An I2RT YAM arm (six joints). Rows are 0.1 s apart.
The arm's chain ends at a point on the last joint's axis. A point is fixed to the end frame.
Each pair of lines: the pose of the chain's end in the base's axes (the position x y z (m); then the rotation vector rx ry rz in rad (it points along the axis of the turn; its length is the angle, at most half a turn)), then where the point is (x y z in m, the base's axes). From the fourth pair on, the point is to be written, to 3 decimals.
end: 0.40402, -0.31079, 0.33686, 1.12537, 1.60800, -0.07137
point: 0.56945 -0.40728 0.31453
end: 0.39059, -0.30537, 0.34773, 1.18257, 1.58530, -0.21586
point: 0.54295 -0.42059 0.32150
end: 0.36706, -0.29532, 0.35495, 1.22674, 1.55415, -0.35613
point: 0.50529 -0.42701 0.32799
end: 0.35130, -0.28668, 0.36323, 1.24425, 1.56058, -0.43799
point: 0.482 -0.425 0.333
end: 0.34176, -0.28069, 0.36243, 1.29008, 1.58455, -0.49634
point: 0.464 -0.425 0.324
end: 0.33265, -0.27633, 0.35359, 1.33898, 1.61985, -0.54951
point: 0.446 -0.424 0.304
